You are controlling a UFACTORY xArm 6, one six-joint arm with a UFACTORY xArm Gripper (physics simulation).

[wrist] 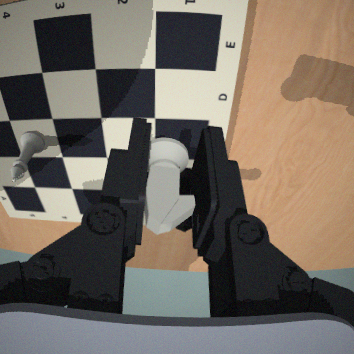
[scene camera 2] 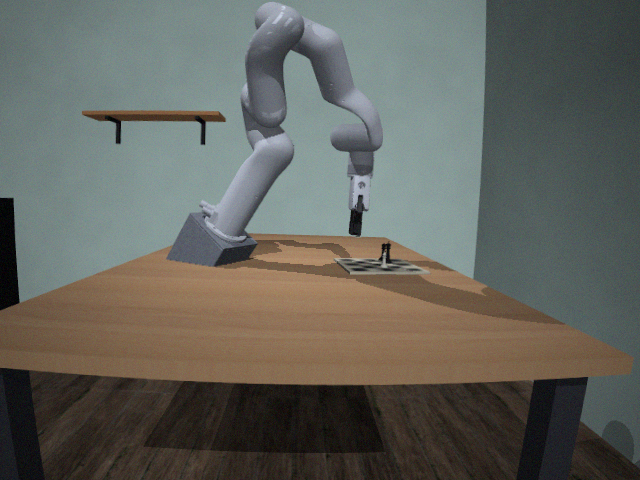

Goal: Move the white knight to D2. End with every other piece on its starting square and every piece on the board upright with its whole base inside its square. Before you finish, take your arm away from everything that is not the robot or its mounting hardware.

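Places are measured from the arm's base along level axes (x back, y right, z up), in metres.
Where they show: gripper, fingertip midpoint: [wrist: 172,148] [scene camera 2: 354,234]; arm's base at its link origin: [scene camera 2: 225,228].
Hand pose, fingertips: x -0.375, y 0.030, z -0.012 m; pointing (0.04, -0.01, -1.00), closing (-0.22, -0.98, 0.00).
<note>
Each offset is from my fingertips to the top centre of the thing. "pt": to the spot under its first point. Level surfaces: height alone.
My gripper [scene camera 2: 355,235] [wrist: 172,148] is shut on the white knight {dx -0.010, dy +0.004, dz +0.033 m} [wrist: 164,190], its round base towards the board in the wrist view. In the scene view the gripper is well above the table, left of the chess pieces, and the fingers mostly hide the knight. The chessboard [scene camera 2: 356,272] [wrist: 237,30] lies on the table. Square D2 {pt dx -0.013, dy +0.031, dz -0.077 m} [wrist: 127,92] is dark and bare, above and left of the fingertips in the wrist view. A white piece {dx -0.044, dy +0.116, dz -0.033 m} [scene camera 2: 384,259] [wrist: 31,145] stands on the board. Black pieces {dx -0.090, dy +0.045, dz -0.014 m} [scene camera 2: 388,250] stand behind it; dark shapes behind the knight are partly hidden by the right finger.
The wooden table {dz -0.083 m} [scene camera 2: 232,320] [wrist: 300,200] extends around the board. The arm's grey base [scene camera 2: 199,240] stands on it at the left. A wall shelf [scene camera 2: 155,116] hangs behind. Arm shadows cross the board and table.
</note>
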